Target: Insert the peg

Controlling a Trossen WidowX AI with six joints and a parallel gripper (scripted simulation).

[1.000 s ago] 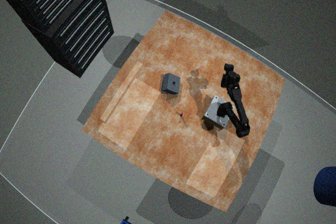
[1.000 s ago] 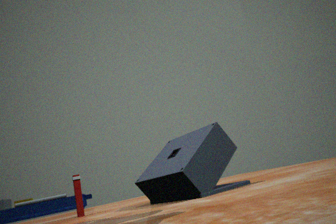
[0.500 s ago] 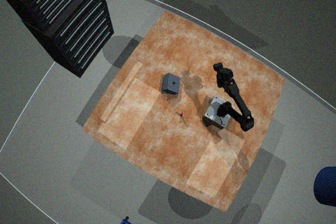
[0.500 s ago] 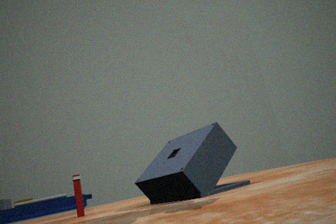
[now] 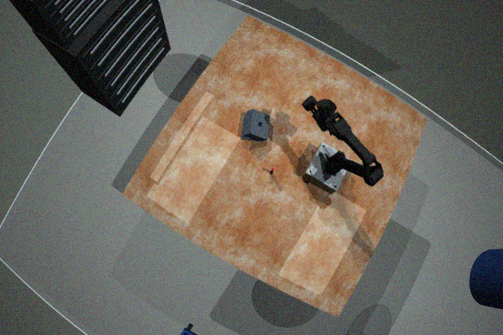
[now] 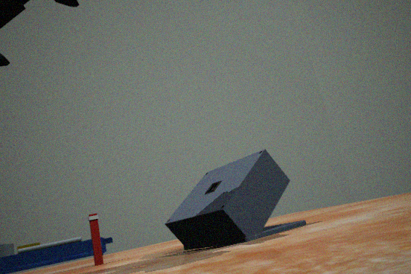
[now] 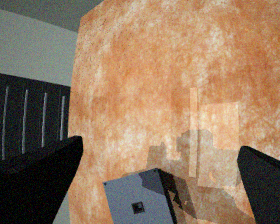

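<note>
The red peg is 7 cm ahead of my gripper tip, 29 cm to the left of it and 18 cm below it. Round my gripper tip: blue-grey sloped panel block: 21 cm ahead, 10 cm to the left, 19 cm below.
</note>
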